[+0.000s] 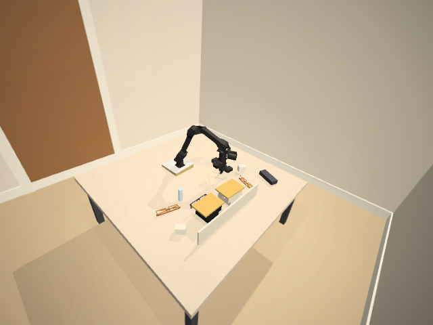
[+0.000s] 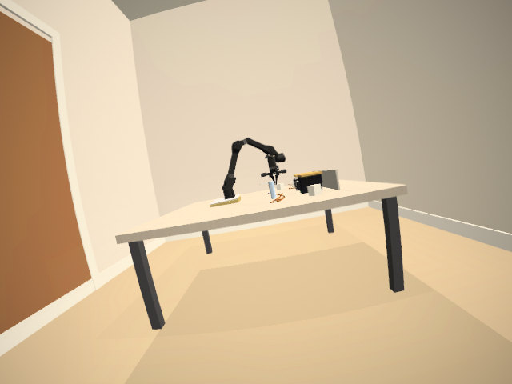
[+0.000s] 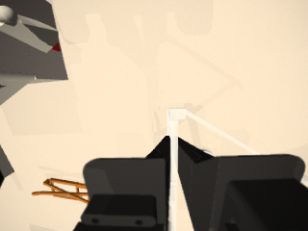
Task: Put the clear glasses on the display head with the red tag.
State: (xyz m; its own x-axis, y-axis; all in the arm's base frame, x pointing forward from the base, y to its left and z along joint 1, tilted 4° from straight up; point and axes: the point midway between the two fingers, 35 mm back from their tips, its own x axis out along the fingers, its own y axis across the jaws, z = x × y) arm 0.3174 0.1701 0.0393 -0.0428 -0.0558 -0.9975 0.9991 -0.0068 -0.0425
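Now: the clear stand 70 mm to the left of my gripper tip, 50 mm behind it and 30 mm below it. From my gripper tip the other things lie so: grey panel 320 mm ahead, 210 mm to the right; then black display head 330 mm to the right, 190 mm ahead; then pale display head 170 mm ahead, 110 mm to the right.
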